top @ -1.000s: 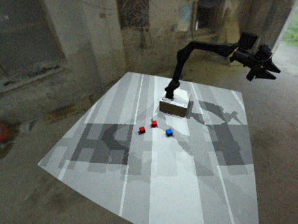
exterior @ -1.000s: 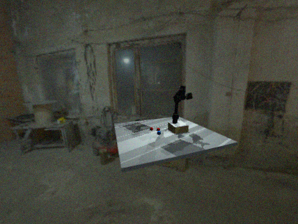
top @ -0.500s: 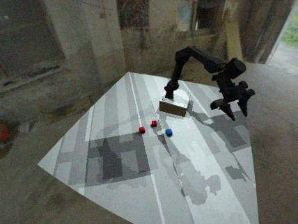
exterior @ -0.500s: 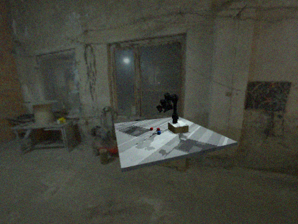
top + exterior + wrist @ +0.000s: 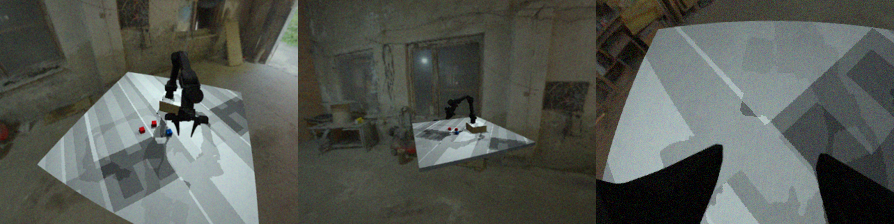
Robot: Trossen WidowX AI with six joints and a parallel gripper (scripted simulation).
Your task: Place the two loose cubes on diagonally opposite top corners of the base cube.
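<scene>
Now: gripper tip 24 cm above the blue base cube, 19 cm past it and 8 cm to the left of it.
</scene>
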